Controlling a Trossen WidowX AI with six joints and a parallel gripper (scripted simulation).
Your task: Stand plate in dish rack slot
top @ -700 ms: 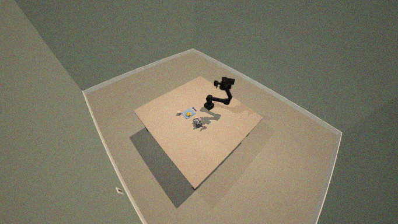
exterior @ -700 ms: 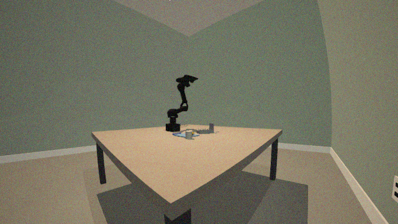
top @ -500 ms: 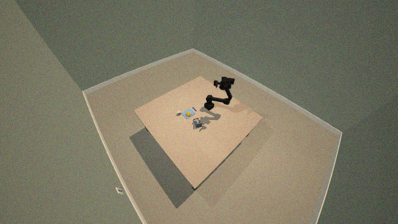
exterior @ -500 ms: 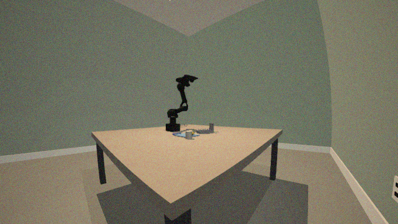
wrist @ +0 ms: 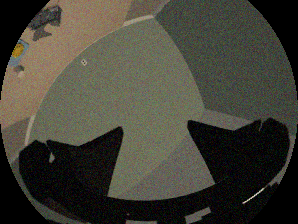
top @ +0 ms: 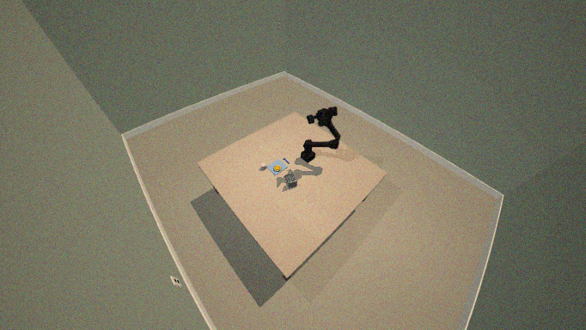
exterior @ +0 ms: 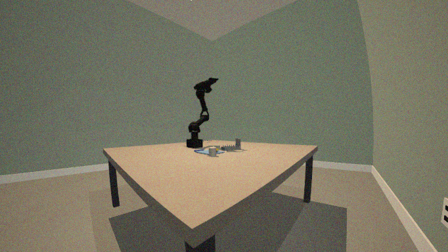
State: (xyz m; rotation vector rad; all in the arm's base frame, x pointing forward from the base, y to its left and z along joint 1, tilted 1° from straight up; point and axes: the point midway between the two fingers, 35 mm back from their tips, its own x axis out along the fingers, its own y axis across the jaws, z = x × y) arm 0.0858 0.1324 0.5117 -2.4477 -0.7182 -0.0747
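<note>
My gripper tip is 200 mm short of the yellow plate, 190 mm to the left of it and 570 mm above it. From my gripper tip the other things lie so: blue mat (190 mm ahead, 220 mm to the right, 580 mm below); white cup (300 mm ahead, 270 mm to the right, 560 mm below); grey dish rack (180 mm ahead, 10 mm to the right, 560 mm below).
</note>
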